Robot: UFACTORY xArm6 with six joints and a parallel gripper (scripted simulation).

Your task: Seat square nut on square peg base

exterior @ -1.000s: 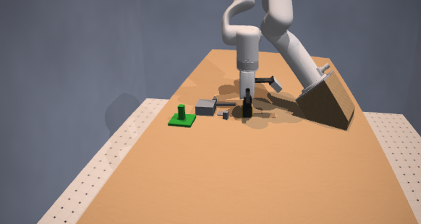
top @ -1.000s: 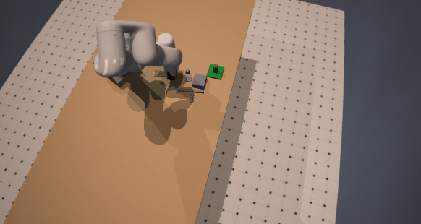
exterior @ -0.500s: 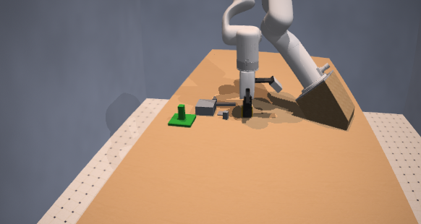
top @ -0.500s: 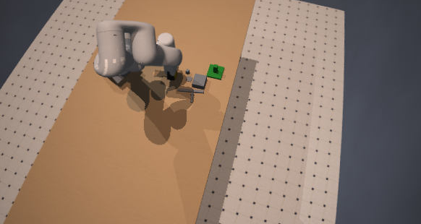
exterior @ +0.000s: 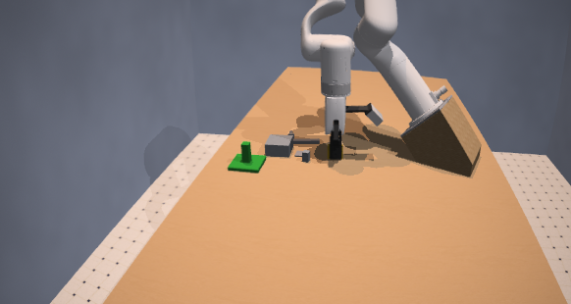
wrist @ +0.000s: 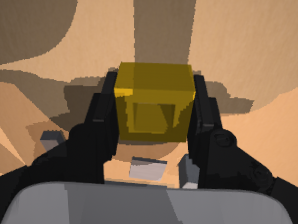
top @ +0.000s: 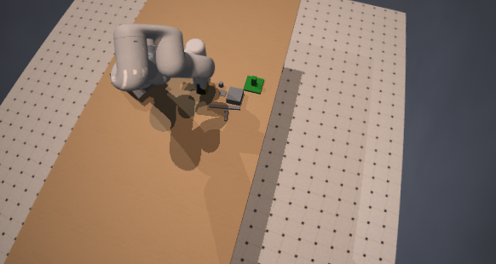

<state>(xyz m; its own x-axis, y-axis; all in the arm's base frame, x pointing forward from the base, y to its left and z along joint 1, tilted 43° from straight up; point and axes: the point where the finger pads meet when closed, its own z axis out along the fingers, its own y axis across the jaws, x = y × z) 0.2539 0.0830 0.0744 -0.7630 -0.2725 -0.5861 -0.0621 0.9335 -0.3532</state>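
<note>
Now: hand 70 mm short of the small grey cube, 40 mm to the right of it and 10 mm above it. Round my hand: grey block 150 mm ahead, 10 mm to the right, 10 mm below; then thin grey bar 120 mm ahead, 70 mm to the right, 20 mm below.
</note>
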